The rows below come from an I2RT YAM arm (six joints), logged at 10 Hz.
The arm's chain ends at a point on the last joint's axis. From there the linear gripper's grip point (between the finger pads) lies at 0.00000 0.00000 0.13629 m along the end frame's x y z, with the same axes.
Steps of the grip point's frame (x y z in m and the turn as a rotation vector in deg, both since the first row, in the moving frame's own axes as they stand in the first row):
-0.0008 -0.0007 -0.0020 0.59 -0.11 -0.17
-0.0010 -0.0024 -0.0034 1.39 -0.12 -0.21
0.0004 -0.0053 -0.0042 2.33 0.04 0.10
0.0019 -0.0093 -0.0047 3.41 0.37 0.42
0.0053 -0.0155 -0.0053 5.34 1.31 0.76
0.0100 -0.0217 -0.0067 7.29 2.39 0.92
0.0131 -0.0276 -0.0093 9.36 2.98 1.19
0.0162 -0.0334 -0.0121 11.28 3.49 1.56
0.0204 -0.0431 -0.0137 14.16 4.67 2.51
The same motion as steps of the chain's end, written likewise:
-0.0005 0.0007 -0.0020 0.59 -0.11 -0.17
-0.0007 0.0009 -0.0034 1.39 -0.12 -0.21
0.0003 0.0002 -0.0041 2.33 0.04 0.10
0.0010 -0.0012 -0.0045 3.41 0.37 0.42
0.0021 -0.0028 -0.0047 5.34 1.31 0.76
0.0042 -0.0045 -0.0055 7.29 2.39 0.92
0.0058 -0.0055 -0.0073 9.36 2.98 1.19
0.0076 -0.0069 -0.0092 11.28 3.49 1.56
0.0087 -0.0100 -0.0091 14.16 4.67 2.51

